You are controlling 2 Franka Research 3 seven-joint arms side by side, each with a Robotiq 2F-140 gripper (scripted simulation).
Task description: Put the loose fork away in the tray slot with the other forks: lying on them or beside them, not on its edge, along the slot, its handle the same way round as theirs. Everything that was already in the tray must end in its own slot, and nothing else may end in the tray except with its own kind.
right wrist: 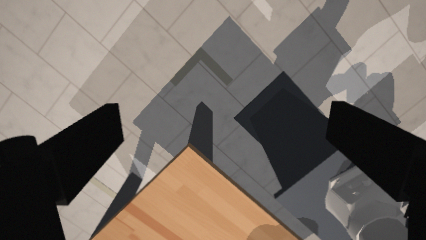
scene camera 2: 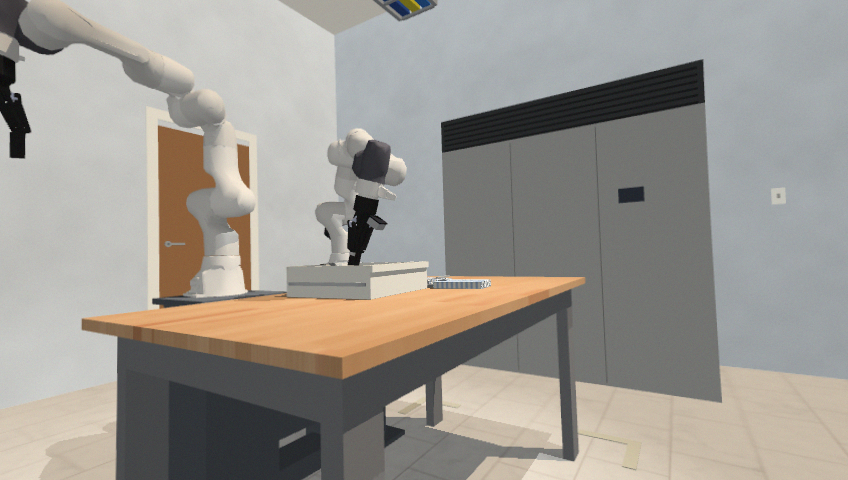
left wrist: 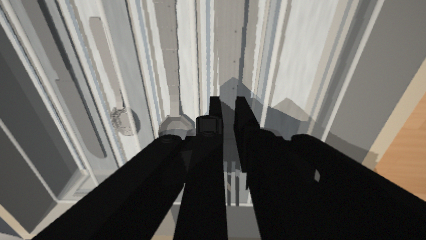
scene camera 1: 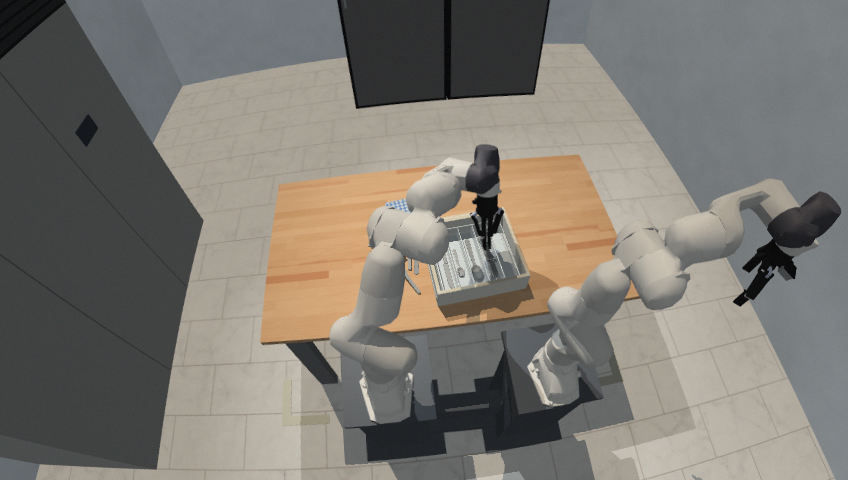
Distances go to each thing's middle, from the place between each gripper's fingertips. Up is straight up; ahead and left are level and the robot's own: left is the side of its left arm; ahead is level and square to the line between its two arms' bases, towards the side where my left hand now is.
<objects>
The cutlery tray (scene camera 1: 505,264) is 7 cm below my left hand, 5 cm to the left of it and 2 cm behind it.
Now: right hand (scene camera 1: 741,286) 43 cm short of the cutlery tray, 79 cm to the right of it and 38 cm above it.
</objects>
